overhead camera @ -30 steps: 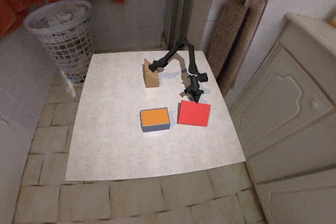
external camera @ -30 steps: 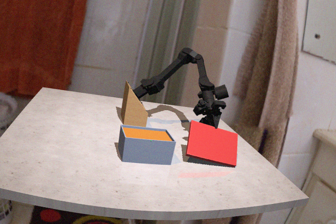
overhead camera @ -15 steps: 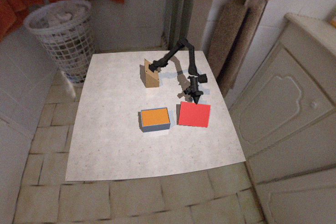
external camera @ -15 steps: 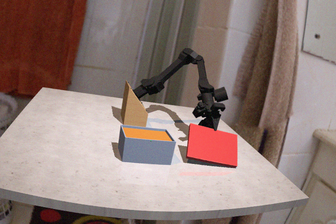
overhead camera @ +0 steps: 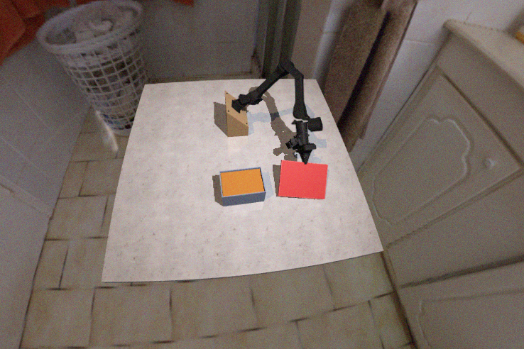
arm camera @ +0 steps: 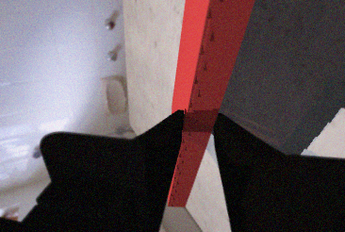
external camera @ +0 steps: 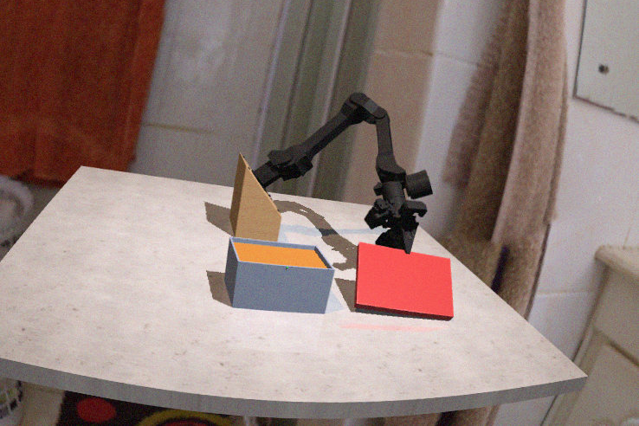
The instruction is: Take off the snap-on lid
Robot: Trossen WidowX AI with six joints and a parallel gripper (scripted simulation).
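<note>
Now: gripper tip 70 mm short of the red lid, 40 mm above it and 10 mm to the left of it. Round my gripper tip: blue-grey storage box (310 mm to the right, 100 mm ahead, 50 mm below).
</note>
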